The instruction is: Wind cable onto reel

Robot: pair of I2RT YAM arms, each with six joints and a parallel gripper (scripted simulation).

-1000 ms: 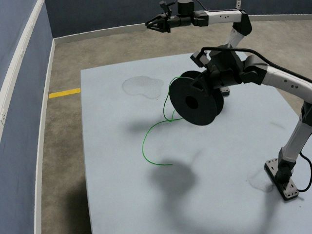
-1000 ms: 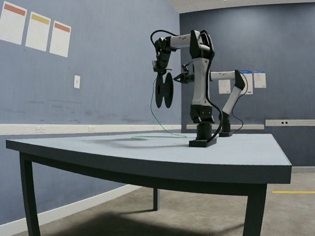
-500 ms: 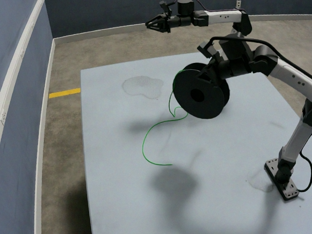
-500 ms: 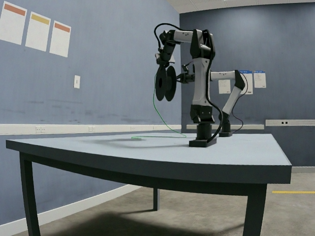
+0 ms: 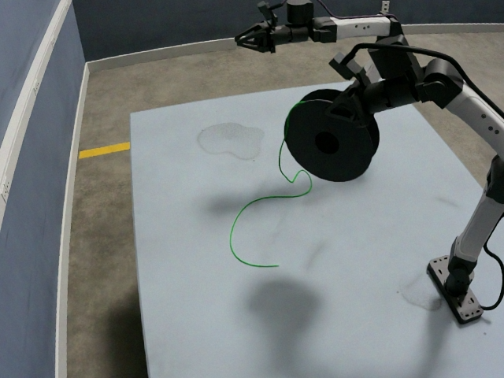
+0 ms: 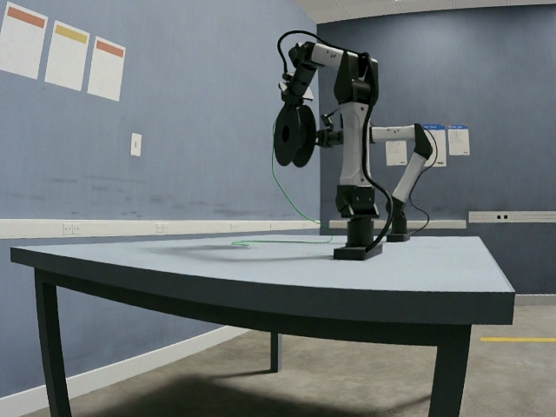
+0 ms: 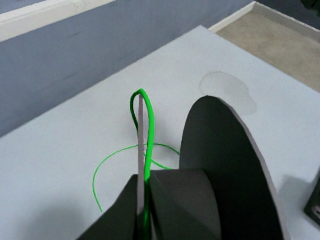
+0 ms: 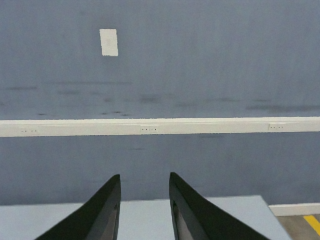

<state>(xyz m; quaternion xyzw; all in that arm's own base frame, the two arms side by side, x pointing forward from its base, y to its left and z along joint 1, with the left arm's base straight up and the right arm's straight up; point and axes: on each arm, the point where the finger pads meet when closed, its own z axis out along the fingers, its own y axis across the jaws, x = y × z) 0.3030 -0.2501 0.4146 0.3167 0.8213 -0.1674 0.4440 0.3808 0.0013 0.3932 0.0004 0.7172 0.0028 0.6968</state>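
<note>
My left hand is 20 mm past the black reel, 20 mm to the left of it and 80 mm above it.
</note>
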